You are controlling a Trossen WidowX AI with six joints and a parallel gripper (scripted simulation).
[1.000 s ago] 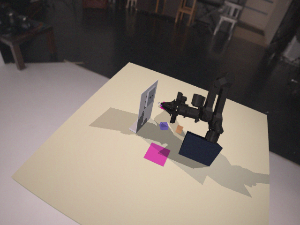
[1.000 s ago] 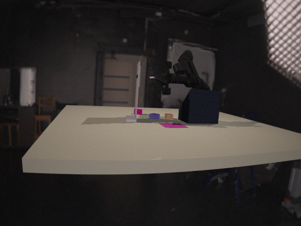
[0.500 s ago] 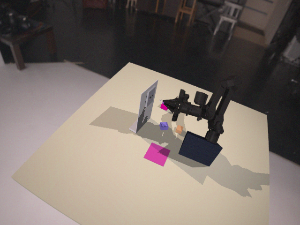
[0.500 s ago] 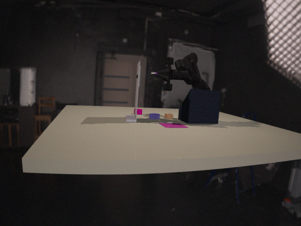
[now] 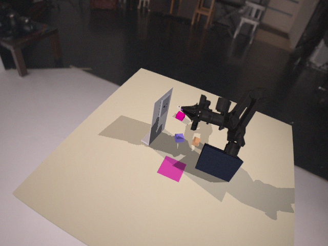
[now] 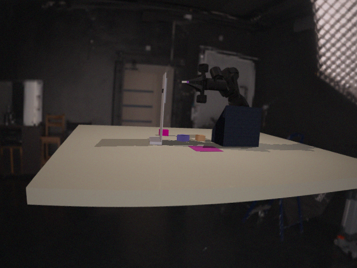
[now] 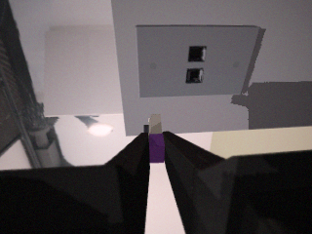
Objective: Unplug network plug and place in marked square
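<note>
The magenta marked square lies 40 mm behind my gripper tip, 150 mm to the left of it and 280 mm below it. The rest, counted from my gripper tip: network plug (right at my gripper tip); then upright grey panel (100 mm ahead, 40 mm to the right, 140 mm below); then thin pale tab (10 mm ahead).
</note>
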